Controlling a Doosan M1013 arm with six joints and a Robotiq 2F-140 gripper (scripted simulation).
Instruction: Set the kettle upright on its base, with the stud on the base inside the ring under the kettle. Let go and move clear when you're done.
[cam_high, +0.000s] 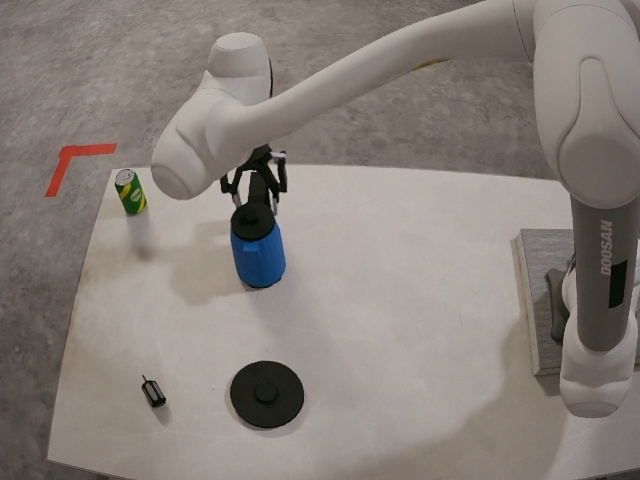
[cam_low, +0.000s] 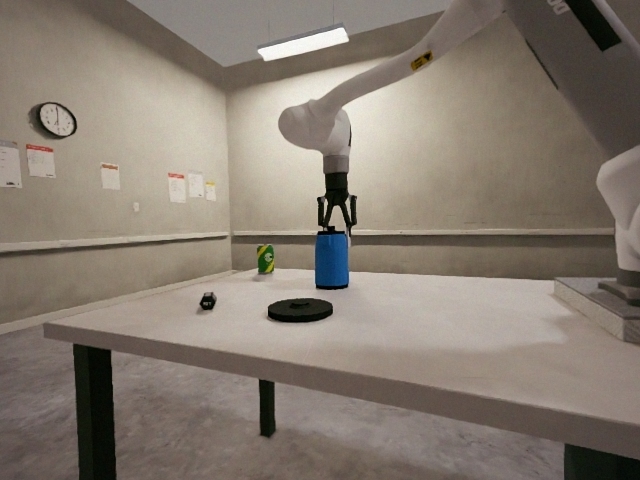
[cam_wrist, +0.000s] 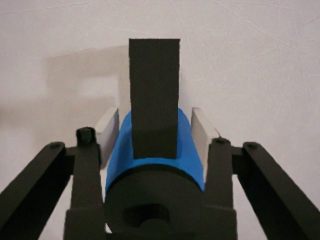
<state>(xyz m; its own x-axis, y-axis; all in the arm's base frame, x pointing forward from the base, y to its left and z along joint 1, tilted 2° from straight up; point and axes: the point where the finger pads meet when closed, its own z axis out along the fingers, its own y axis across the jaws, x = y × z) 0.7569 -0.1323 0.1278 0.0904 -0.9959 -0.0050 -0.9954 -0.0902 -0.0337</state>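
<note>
Right now my hand is 3 cm to the right of the blue kettle and 6 cm above it. From my hand the other things lie so: green can: 36 cm ahead, 8 cm to the right, 9 cm below; then round black base: 6 cm behind, 36 cm to the left, 14 cm below.
</note>
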